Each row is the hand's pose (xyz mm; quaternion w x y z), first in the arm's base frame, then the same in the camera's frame.
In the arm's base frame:
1: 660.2 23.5 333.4 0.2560 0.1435 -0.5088 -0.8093
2: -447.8 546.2 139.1 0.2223 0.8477 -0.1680 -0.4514
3: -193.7 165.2 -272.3 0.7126 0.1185 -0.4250 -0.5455
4: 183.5 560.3 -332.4 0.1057 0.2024 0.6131 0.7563
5: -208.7 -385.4 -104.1 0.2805 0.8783 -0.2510 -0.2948
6: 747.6 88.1 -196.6 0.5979 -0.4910 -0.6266 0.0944
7: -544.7 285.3 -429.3 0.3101 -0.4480 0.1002 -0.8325
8: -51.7 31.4 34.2 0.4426 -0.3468 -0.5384 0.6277
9: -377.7 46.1 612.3 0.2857 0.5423 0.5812 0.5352
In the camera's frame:
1: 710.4 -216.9 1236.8 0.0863 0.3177 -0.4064 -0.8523
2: -222.9 505.0 854.2 0.0141 0.9364 -0.1651 -0.3092
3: 164.6 239.8 456.1 0.5592 0.3252 -0.4593 -0.6088
4: 542.7 570.3 679.3 0.2203 0.0937 0.4301 0.8705
5: 74.5 -326.4 401.8 0.0557 0.9418 -0.2850 -0.1693
6: 999.5 -1.7 833.3 0.5439 -0.4162 -0.7150 -0.1404
7: -94.5 456.3 236.3 0.3589 -0.2114 0.2009 -0.8866
8: 172.7 -4.6 724.8 0.4103 -0.4041 -0.6988 0.4242
9: -353.2 -124.0 1111.8 0.3187 0.4944 0.3874 0.7099

